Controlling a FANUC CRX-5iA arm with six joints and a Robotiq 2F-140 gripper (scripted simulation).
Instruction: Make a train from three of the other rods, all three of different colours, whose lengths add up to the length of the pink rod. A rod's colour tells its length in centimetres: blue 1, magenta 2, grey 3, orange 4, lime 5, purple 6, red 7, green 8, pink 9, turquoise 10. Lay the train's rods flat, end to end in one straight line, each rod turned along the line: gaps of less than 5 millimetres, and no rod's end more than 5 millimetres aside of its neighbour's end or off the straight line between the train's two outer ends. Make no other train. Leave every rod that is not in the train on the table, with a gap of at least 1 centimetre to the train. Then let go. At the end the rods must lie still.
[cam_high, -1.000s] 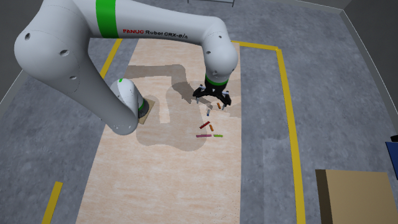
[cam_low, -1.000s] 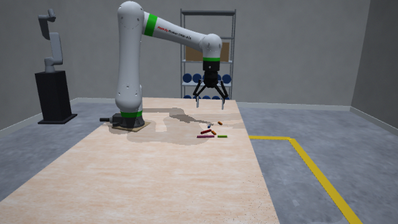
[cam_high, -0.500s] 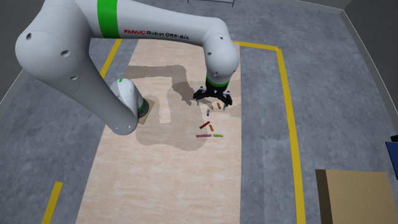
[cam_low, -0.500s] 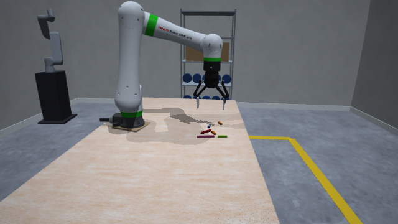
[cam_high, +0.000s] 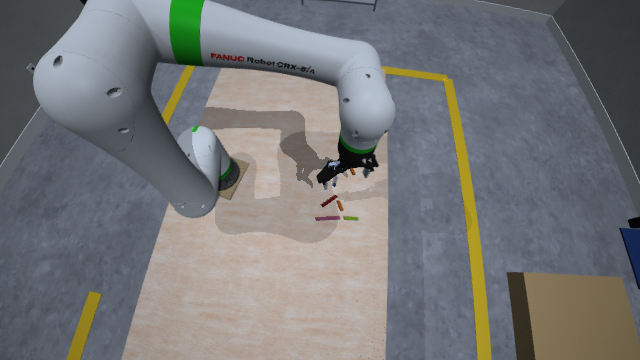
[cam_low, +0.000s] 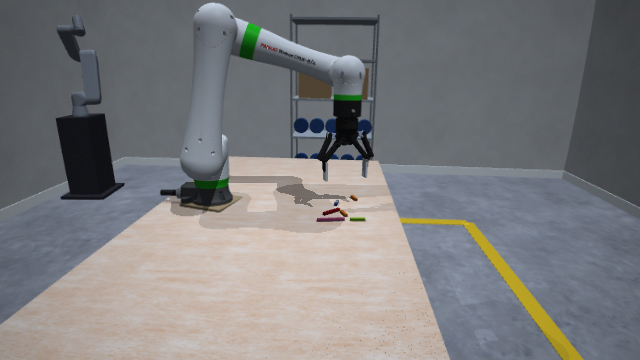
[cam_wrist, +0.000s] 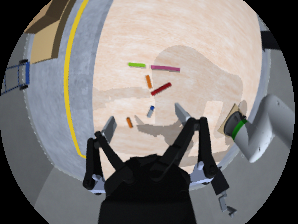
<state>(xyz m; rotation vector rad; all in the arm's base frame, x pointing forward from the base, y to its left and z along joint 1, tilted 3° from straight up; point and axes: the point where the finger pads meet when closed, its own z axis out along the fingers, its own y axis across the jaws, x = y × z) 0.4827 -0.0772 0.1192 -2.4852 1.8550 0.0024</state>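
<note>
Right now the lime rod is 30 mm ahead of my hand, 110 mm to the right of it and 110 mm below it. Round my hand: grey rod: 20 mm behind, 40 mm to the left, 110 mm below; blue rod: 30 mm behind, 20 mm to the left, 110 mm below; red rod: 50 mm behind, 40 mm to the right, 110 mm below.
</note>
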